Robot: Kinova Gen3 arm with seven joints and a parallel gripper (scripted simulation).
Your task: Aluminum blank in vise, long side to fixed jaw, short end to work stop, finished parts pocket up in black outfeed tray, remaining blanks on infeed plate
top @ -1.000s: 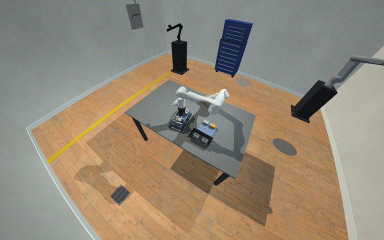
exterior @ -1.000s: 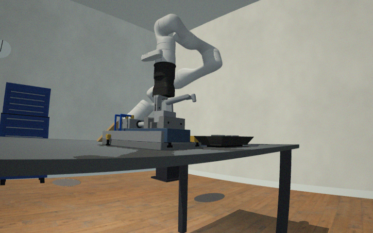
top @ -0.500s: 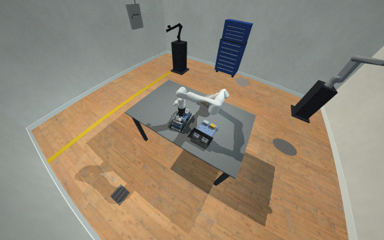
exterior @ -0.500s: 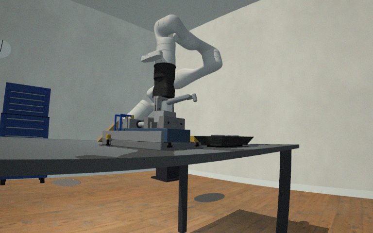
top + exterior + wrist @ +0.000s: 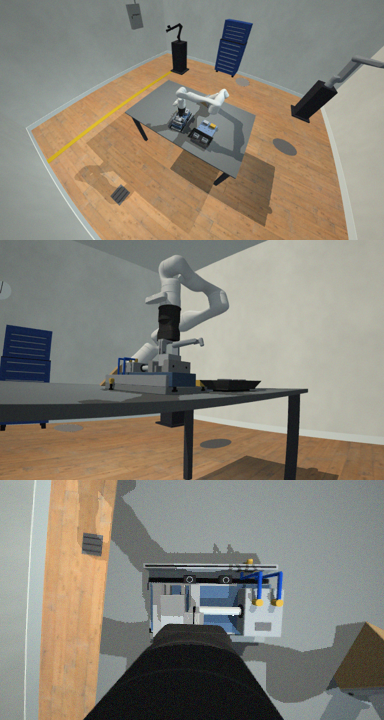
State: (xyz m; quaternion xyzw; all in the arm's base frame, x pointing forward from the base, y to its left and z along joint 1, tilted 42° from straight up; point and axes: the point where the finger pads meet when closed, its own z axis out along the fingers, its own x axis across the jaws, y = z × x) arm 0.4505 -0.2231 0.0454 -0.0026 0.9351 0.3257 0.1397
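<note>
My hand is 4 cm short of the gray blank and 2 cm above it. The rest, counted from my hand: yellow brass blank (14 cm behind, 35 cm to the left, 10 cm below).
</note>
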